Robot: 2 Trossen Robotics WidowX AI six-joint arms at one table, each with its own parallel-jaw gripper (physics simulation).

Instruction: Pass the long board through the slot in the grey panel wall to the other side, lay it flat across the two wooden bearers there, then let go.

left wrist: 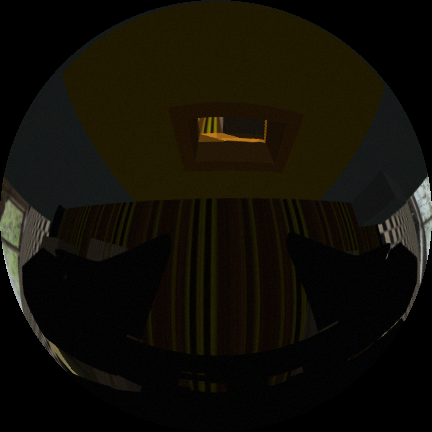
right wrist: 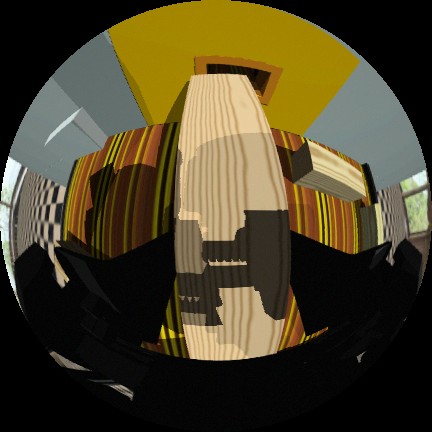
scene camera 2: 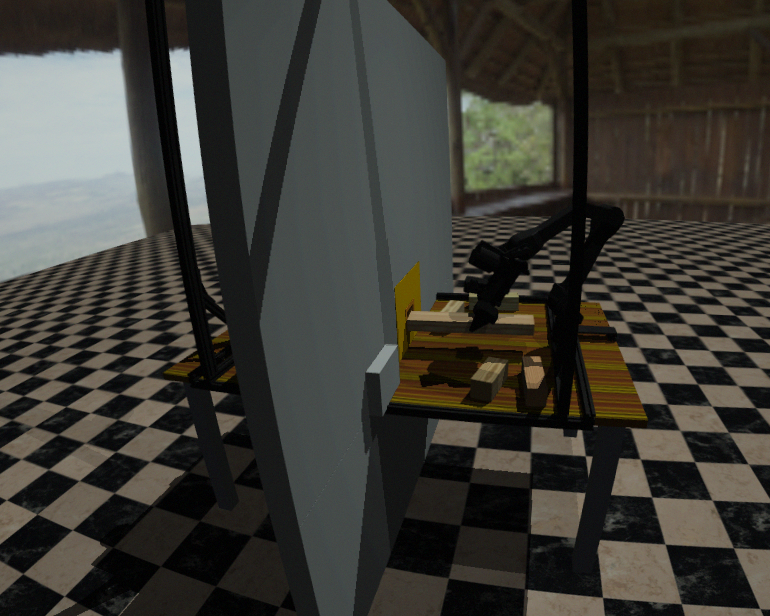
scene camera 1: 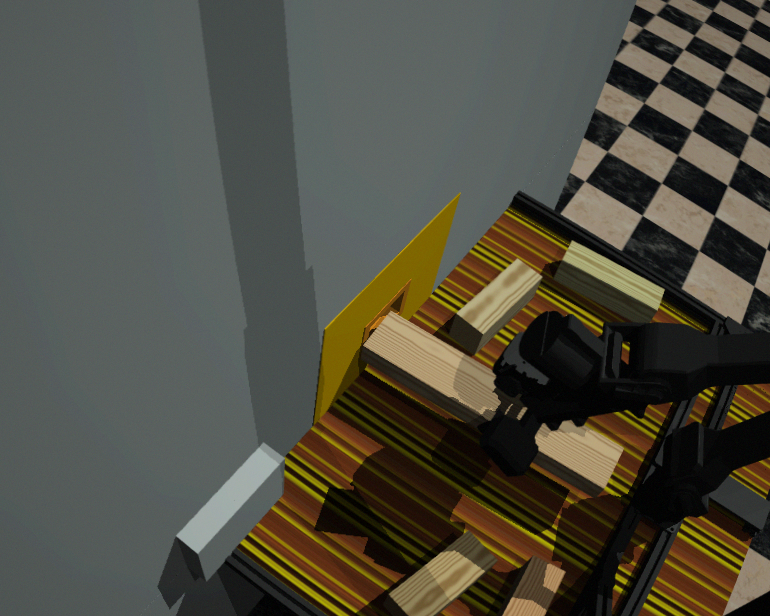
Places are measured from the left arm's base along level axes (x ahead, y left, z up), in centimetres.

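Where they show: left gripper, between the fingertips: [left wrist: 230, 239] [right wrist: 232, 71]; right gripper, between the fingertips: [right wrist: 230, 232] [scene camera 2: 471, 325] [scene camera 1: 493, 409]; right arm's base, origin of its link: [scene camera 1: 661, 504].
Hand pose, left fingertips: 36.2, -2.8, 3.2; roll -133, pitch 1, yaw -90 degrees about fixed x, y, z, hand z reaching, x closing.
Observation:
Each offset is from my left fingertips to the top centre of the thing, as dx, dy, dz. "pt": to the spot under its first point.
The long board @[+29.2, -2.1, +4.4] [scene camera 1: 436, 359] [scene camera 2: 443, 319] [right wrist: 230, 115] is held roughly level above the table. Its far end is at or just before the slot @[pt +12.2, +3.6, +5.7] [scene camera 1: 407, 287] [left wrist: 235, 109] [right wrist: 272, 82]; the right wrist view shows it covering the slot's lower left part. No board shows in the slot in the left wrist view. My right gripper [scene camera 1: 510, 411] [scene camera 2: 484, 316] [right wrist: 230, 232] is shut on the board. My left gripper [left wrist: 230, 239] is open and empty on the other side of the grey wall [scene camera 1: 128, 192] [scene camera 2: 321, 256]. A dim block @[pt -1.1, +12.3, -1.3] [left wrist: 107, 248] lies beyond its left-hand finger; I cannot tell whether it is a bearer.
A yellow panel [scene camera 1: 340, 359] [scene camera 2: 407, 289] [left wrist: 225, 60] [right wrist: 225, 35] surrounds the slot. Wooden blocks @[+21.1, +16.0, -0.1] [scene camera 1: 497, 305] @[+33.2, +32.0, -0.4] [scene camera 1: 610, 282] @[+36.3, -23.0, -0.4] [scene camera 1: 443, 571] @[pt +45.4, -18.1, -0.7] [scene camera 1: 533, 587] lie on the striped table on the right arm's side. A pale grey block @[pt +13.9, -31.8, +4.9] [scene camera 1: 231, 501] [scene camera 2: 384, 372] juts through the wall's lower edge area.

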